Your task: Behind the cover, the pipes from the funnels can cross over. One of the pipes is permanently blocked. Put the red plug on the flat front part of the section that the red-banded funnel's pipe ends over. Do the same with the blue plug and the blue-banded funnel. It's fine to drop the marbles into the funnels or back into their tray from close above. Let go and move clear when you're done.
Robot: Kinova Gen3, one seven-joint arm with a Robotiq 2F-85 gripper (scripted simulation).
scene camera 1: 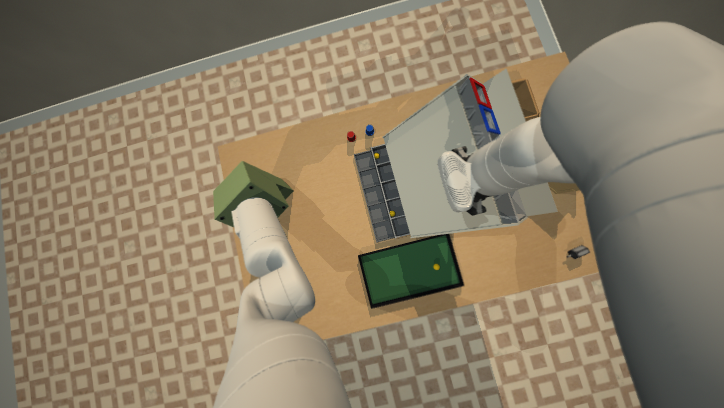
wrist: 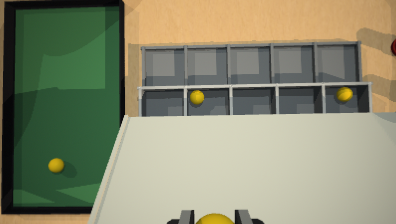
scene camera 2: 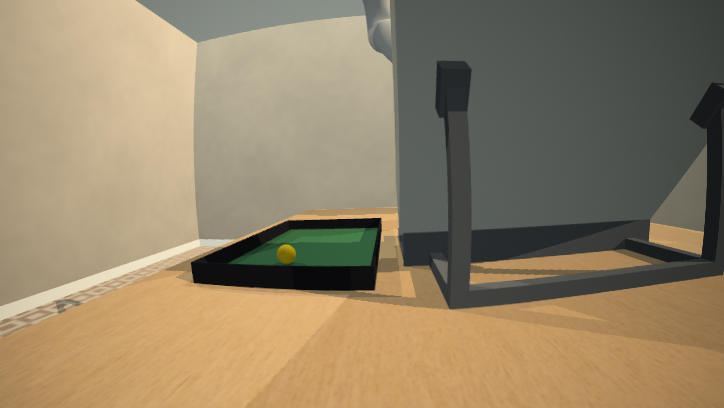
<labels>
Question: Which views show the green tray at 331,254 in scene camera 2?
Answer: Scene camera 1, the wrist view and scene camera 2: all of them.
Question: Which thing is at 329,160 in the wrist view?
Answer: A grey cover.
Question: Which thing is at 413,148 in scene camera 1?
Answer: A grey cover.
</labels>
